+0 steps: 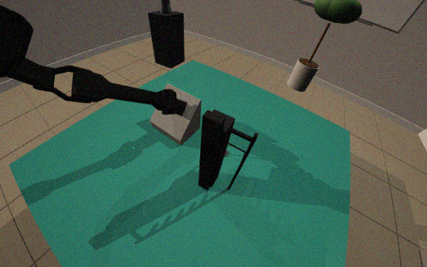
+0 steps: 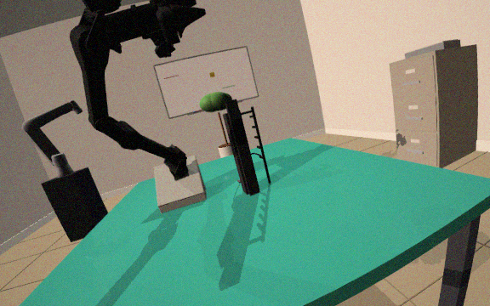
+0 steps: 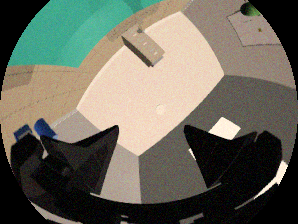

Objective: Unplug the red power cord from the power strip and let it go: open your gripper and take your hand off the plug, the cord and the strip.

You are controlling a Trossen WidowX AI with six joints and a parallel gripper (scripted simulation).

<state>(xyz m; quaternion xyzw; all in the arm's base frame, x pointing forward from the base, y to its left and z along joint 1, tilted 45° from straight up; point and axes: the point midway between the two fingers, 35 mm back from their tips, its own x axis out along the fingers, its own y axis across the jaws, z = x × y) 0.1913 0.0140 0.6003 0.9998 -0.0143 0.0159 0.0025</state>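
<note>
Right now my gripper tip is 7 cm short of the red plug, 32 cm to the right of it and 40 cm above it.
</note>
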